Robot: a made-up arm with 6 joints.
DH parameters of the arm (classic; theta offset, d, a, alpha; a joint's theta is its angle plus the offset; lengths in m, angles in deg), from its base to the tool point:
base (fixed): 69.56 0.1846 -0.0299 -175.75
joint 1: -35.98 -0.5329 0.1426 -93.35
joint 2: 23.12 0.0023 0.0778 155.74
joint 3: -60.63 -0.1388 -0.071 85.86
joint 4: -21.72 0.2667 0.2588 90
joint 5: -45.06 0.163 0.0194 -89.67
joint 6: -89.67 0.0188 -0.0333 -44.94
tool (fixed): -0.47 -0.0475 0 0
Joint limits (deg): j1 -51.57..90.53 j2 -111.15..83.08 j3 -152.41..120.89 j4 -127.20..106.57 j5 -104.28..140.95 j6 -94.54..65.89
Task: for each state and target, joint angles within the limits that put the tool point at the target. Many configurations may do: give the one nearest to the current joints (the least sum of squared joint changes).
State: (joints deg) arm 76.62 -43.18 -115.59 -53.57 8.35 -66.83
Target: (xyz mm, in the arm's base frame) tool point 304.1 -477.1 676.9
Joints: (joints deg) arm 86.93 -45.65 -94.58 -37.84 16.50 -81.80
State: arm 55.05 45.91 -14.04 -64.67 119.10 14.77
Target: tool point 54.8 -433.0 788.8
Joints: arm 78.11 16.27 5.13 -44.98 128.71 17.25
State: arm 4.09 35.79 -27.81 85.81 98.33 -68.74
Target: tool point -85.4 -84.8 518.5
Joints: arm -4.50 50.25 -39.26 81.28 103.14 -79.25
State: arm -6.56 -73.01 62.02 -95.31 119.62 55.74
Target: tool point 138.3 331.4 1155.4
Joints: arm 3.74 -61.44 83.64 -78.35 133.01 65.89
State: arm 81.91 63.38 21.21 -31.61 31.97 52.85
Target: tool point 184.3 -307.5 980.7
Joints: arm 44.48 23.28 43.40 -19.21 36.09 59.16
